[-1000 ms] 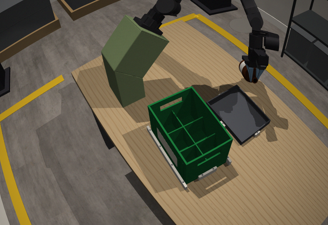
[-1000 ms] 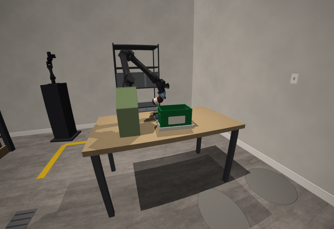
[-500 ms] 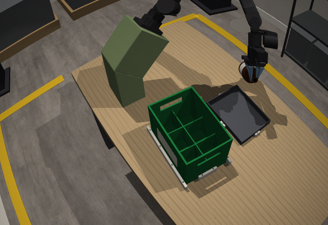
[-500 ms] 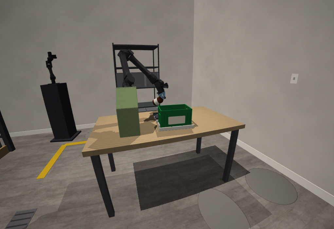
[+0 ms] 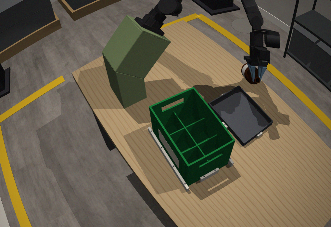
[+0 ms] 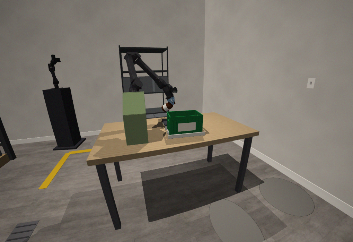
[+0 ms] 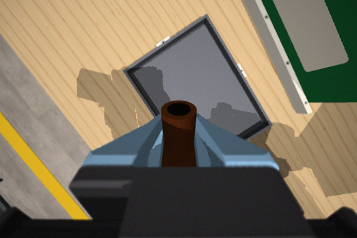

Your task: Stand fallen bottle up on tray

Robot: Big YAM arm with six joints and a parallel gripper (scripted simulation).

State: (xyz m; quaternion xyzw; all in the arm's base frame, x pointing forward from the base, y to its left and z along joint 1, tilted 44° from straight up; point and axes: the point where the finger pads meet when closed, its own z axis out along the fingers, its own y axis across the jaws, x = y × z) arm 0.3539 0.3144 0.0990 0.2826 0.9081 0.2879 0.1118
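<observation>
My gripper is now 50 mm past the brown bottle, 20 mm to the right of it and 20 mm above it. Also, from my hand: dark grey tray: 10 mm ahead, 50 mm to the right, 190 mm below; then green crate: 40 mm ahead, 330 mm to the right, 110 mm below.
</observation>
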